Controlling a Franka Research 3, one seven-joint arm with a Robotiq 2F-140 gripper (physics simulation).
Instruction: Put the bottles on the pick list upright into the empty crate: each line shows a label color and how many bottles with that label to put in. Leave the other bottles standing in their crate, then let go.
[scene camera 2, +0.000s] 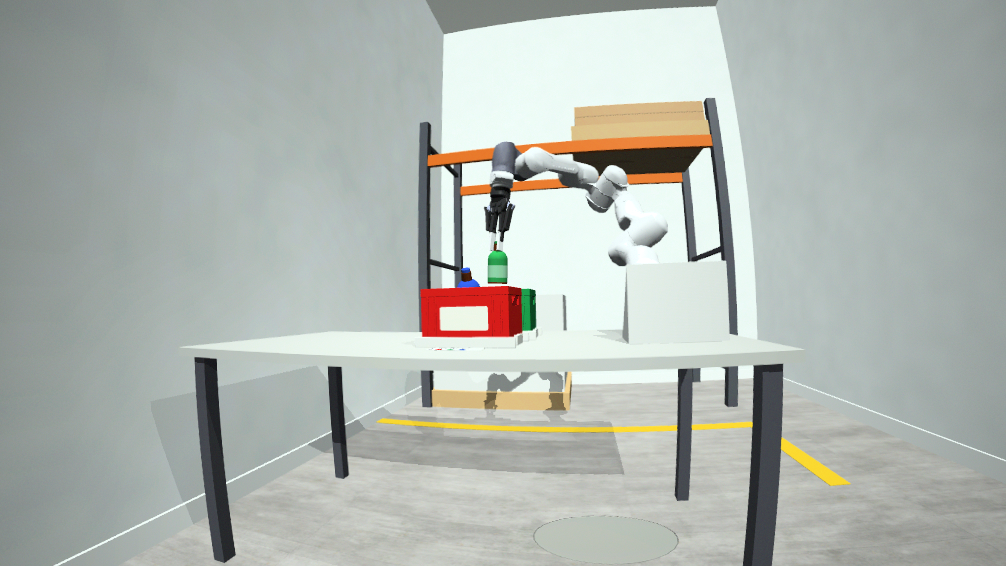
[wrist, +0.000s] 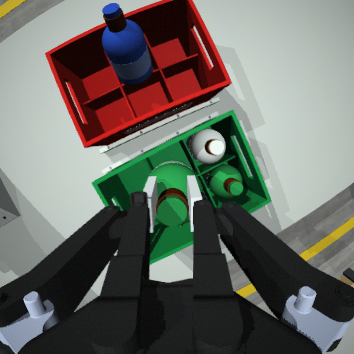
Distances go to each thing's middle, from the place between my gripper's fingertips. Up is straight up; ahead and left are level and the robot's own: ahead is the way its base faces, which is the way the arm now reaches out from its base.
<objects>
Now: hand 230 mm to the right of the blue bottle (wrist: 123, 42) and 160 mm above it. Round my hand: white rail (scene camera 2: 446, 342): 290 mm to the left, 300 mm below.
</objects>
